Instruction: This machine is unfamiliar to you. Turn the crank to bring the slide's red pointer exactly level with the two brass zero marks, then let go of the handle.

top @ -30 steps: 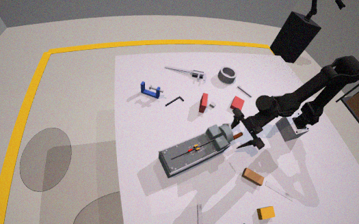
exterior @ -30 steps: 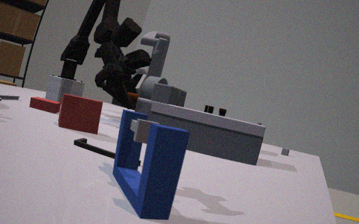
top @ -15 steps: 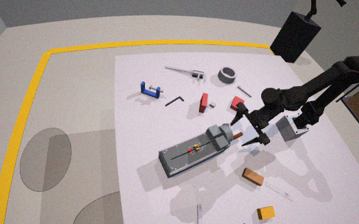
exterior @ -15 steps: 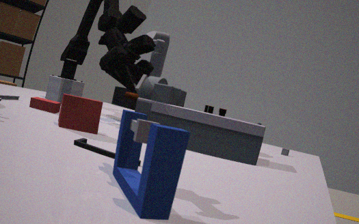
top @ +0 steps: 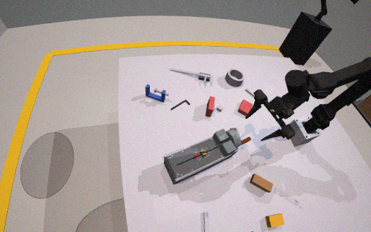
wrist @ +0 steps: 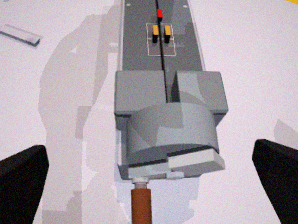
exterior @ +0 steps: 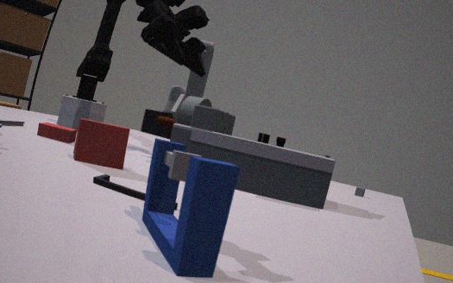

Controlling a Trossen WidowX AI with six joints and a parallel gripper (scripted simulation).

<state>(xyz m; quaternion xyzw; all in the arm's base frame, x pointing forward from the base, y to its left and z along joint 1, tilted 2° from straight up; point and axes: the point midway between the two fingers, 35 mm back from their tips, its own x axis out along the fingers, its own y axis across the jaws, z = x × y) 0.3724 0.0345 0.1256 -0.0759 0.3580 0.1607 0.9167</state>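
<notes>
The crank handle is 2 cm behind my gripper tip, 1 cm to the right of it and 10 cm below it. From my gripper tip the other things lie so: tan block: 8 cm behind, 16 cm to the left, 16 cm below; red pointer: 18 cm ahead, 4 cm to the left, 10 cm below; black hex key: 19 cm ahead, 24 cm to the right, 18 cm below.
</notes>
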